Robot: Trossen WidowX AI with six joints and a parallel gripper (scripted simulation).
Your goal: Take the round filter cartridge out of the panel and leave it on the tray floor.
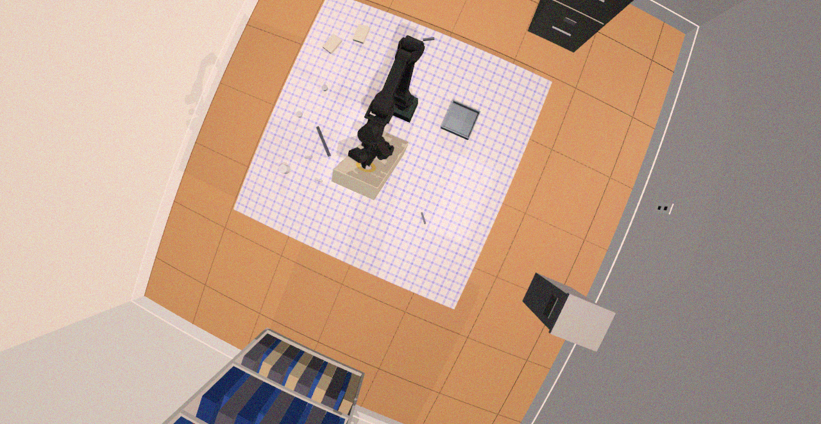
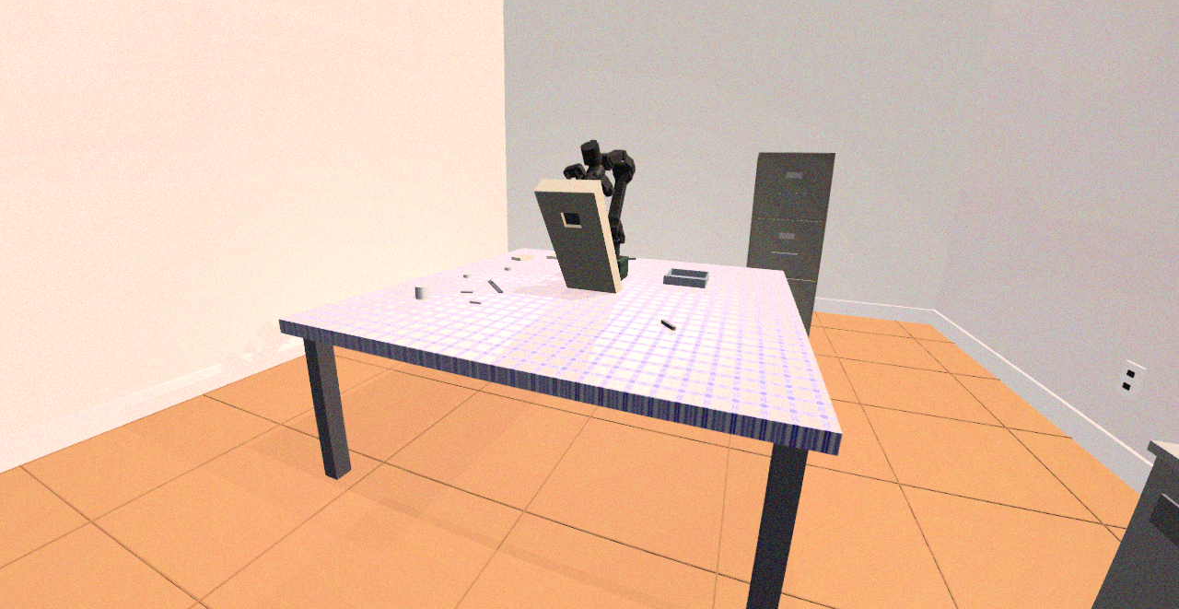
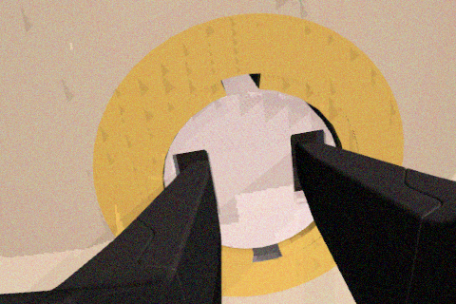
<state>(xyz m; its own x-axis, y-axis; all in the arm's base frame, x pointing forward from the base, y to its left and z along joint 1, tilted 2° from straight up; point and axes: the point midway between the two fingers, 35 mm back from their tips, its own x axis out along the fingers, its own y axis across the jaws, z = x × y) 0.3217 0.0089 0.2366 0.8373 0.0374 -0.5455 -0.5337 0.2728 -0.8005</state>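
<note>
The round filter cartridge is 1 cm below my gripper tip and 1 cm ahead of it. The rest, counted from my gripper tip: tray: 42 cm behind, 27 cm to the left, 27 cm below.
</note>
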